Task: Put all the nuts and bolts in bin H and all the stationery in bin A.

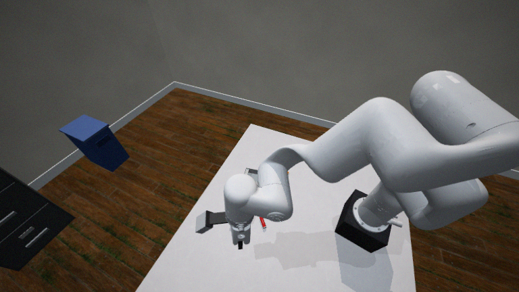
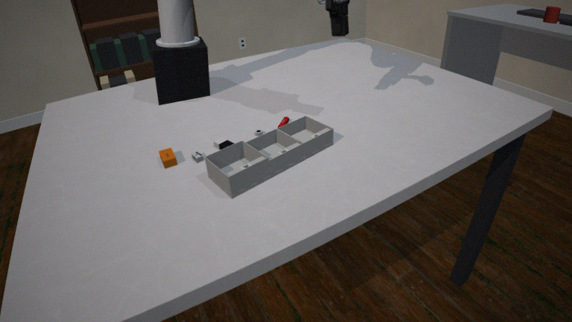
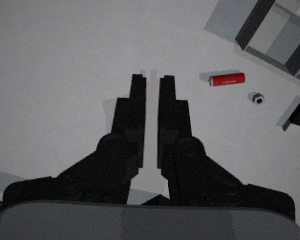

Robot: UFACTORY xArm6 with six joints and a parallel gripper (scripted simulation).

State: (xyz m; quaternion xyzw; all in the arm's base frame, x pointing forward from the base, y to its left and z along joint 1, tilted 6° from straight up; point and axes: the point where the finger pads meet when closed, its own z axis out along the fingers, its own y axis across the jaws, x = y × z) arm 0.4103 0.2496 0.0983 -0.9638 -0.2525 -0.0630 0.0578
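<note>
The grey three-compartment bin row lies 230 mm to the right of my hand, 190 mm below it and 80 mm ahead of it. From my hand the other things lie so: hex nut (210 mm below, 200 mm to the right, 30 mm behind); black block (290 mm to the right, 210 mm below, 20 mm behind); red cylindrical marker (210 mm below, 140 mm to the right, 30 mm behind).
</note>
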